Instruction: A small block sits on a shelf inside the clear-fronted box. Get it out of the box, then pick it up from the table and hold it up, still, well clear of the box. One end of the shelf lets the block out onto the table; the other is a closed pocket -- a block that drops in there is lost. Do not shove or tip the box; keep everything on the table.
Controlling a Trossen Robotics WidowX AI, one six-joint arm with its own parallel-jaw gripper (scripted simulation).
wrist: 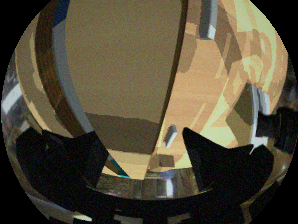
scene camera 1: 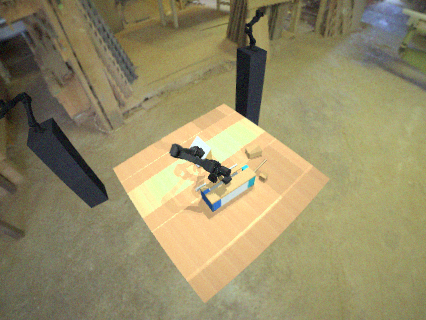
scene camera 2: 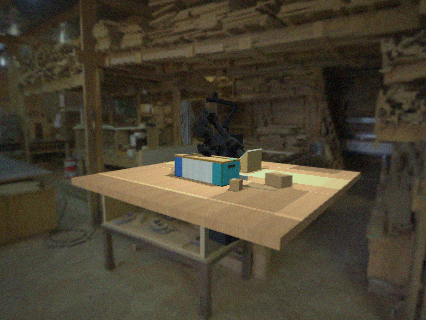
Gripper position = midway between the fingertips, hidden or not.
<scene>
I see my gripper (wrist: 151, 128) and a box (scene camera 2: 218, 170).
The box is seen too in scene camera 1 (scene camera 1: 216, 194).
</scene>
